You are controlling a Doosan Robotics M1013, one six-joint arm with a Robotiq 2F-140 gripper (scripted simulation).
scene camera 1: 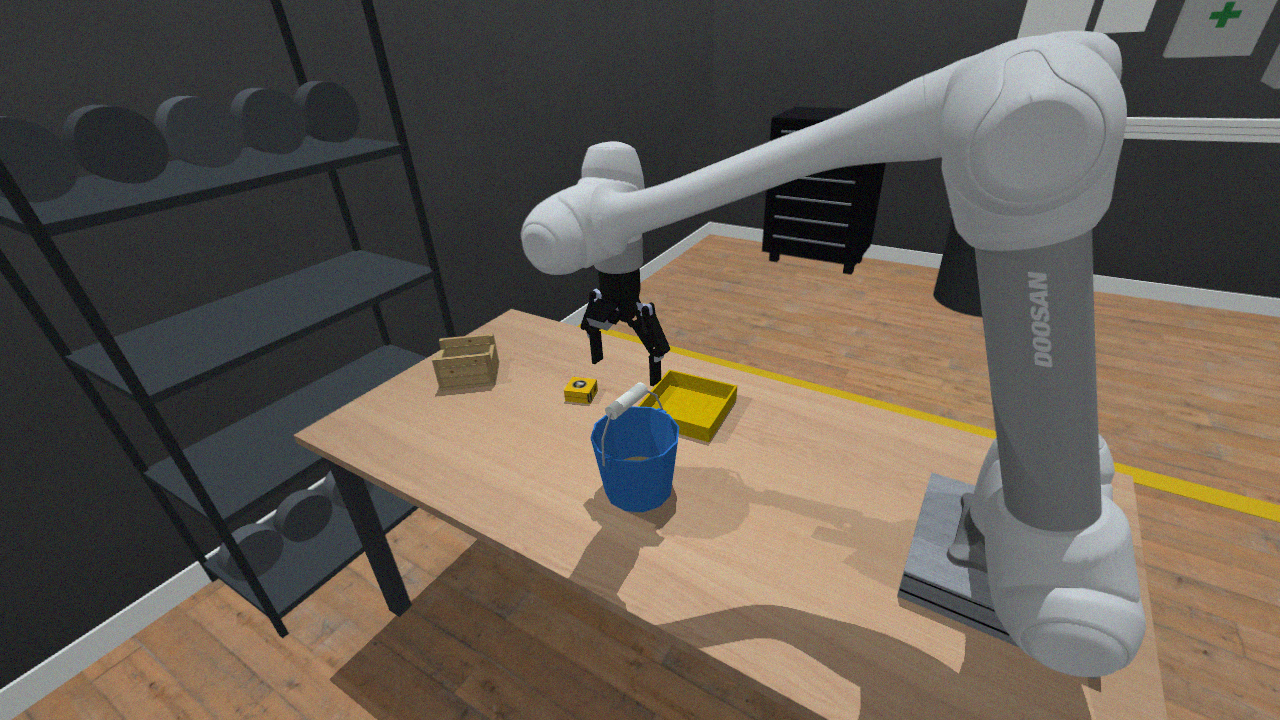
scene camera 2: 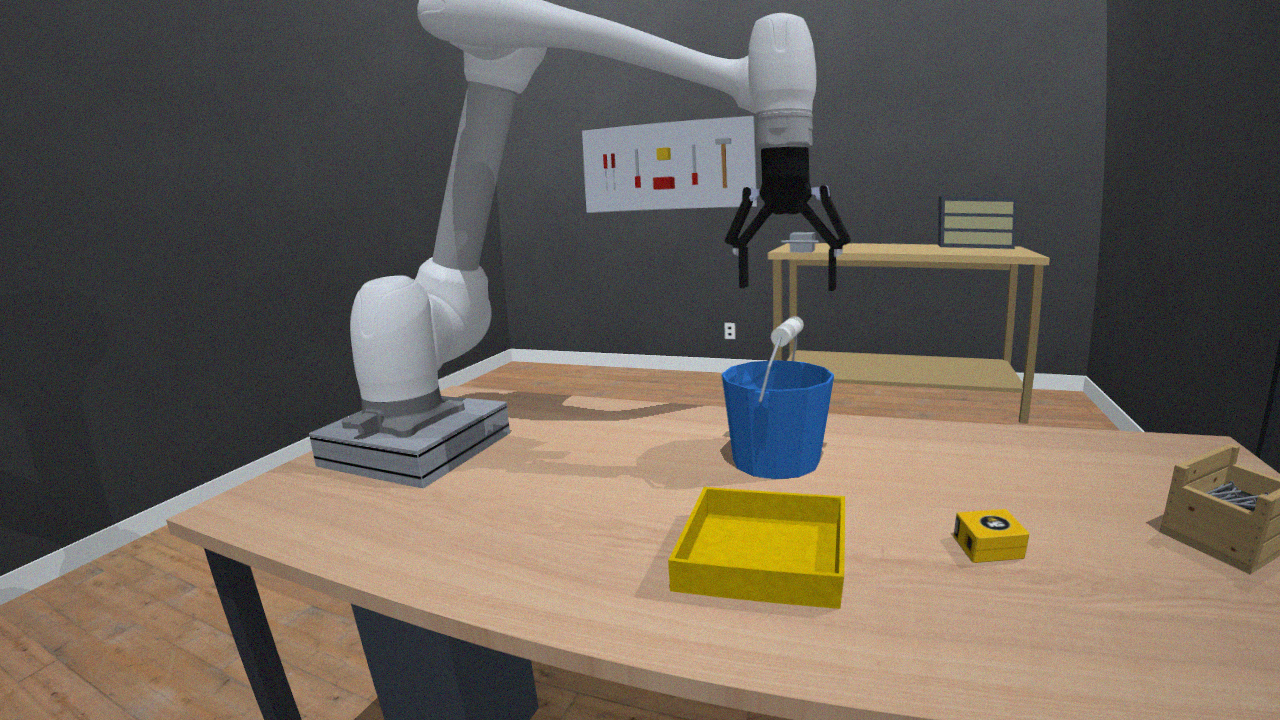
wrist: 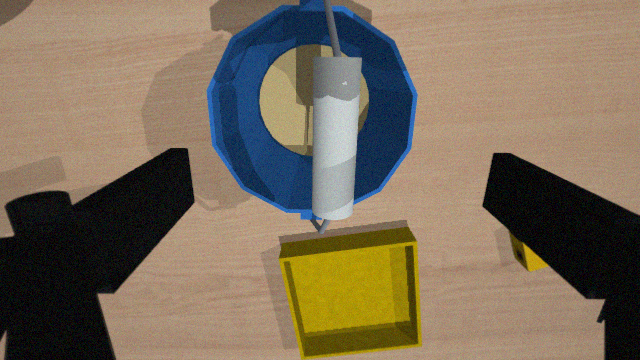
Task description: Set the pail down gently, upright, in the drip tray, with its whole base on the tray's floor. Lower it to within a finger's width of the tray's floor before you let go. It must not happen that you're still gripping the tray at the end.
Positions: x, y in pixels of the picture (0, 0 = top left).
my gripper: scene camera 1 625, 371; scene camera 2; wrist
shallow yellow drip tray: scene camera 1; scene camera 2 732, 527; wrist
same spot on my gripper: [wrist: 65, 255] = [scene camera 2: 751, 238]
same spot on shallow yellow drip tray: [wrist: 349, 295] = [scene camera 1: 692, 406]
